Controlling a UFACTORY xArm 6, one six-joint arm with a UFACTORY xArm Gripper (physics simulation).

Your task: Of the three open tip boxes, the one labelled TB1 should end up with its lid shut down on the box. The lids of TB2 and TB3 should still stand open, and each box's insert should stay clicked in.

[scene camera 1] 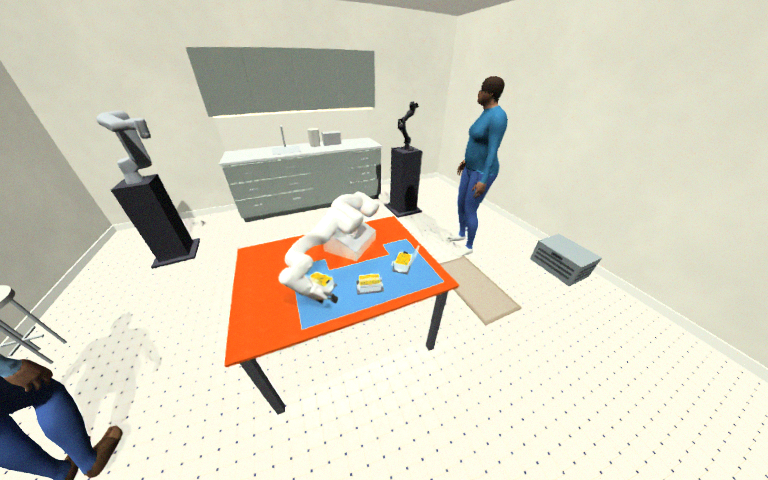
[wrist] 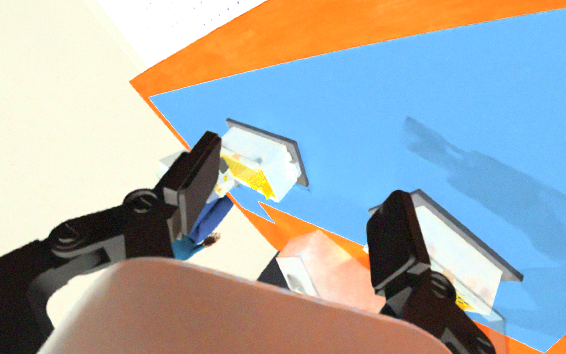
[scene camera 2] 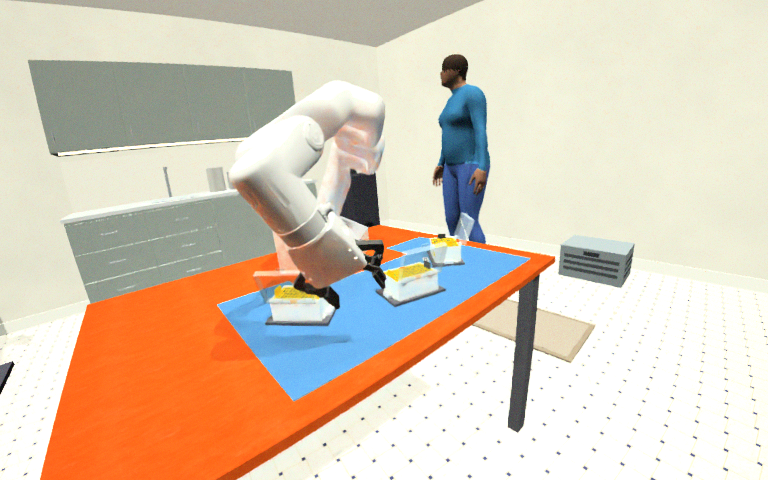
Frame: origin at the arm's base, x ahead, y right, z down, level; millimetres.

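Where they show: gripper, fingertip midpoint: [scene camera 1: 330, 300] [wrist: 301, 182] [scene camera 2: 360, 293].
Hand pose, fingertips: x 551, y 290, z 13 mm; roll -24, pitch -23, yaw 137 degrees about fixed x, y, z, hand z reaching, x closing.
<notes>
Each offset is from my fingertips to the top centre of the thing. "spot": to the spot under its first point. Level surfaces: height alone.
Three white tip boxes with yellow inserts stand on the blue mat; their labels are not readable. The left box {dx -247, dy -10, dz +62 mm} [scene camera 1: 321, 281] [scene camera 2: 299, 310] [wrist: 457, 242] has its clear lid {spot: dx -200, dy +79, dz -6 mm} [scene camera 2: 270, 278] standing open. The middle box {spot: dx -47, dy -229, dz +34 mm} [scene camera 1: 369, 284] [scene camera 2: 412, 284] [wrist: 260, 157] has its clear lid [scene camera 2: 417, 255] up. The far right box [scene camera 1: 402, 262] [scene camera 2: 446, 253] has its lid {spot: dx -156, dy -597, dz +24 mm} [scene camera 2: 464, 226] up. My gripper [scene camera 2: 358, 289] [wrist: 301, 182] is open and empty, tilted low beside the left box. One finger overlaps that box's right end in scene camera 2; whether it touches is unclear. The other is near the middle box's left end in that view.
The blue mat {dz +128 mm} [scene camera 1: 339, 311] [scene camera 2: 362, 345] [wrist: 350, 115] lies on the orange table {dz +132 mm} [scene camera 1: 260, 294] [scene camera 2: 141, 362]. My arm's pale base block [scene camera 1: 339, 249] [wrist: 325, 270] stands behind the boxes. A person [scene camera 1: 488, 135] [scene camera 2: 464, 124] stands beyond the table's right side.
</notes>
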